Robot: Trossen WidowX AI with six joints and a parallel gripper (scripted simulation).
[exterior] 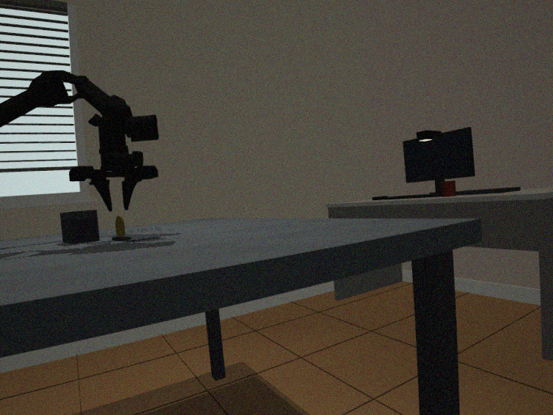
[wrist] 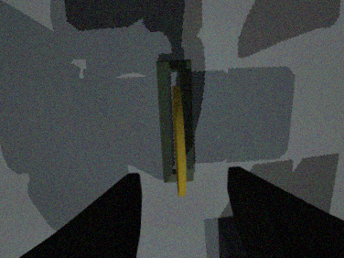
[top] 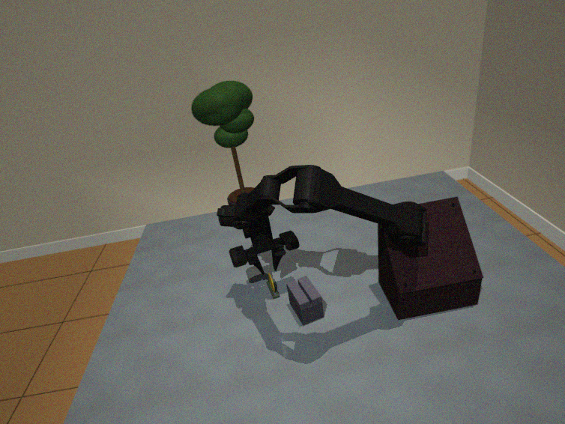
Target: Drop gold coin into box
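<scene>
My gripper tip is now 4 cm above the gold coin.
</scene>
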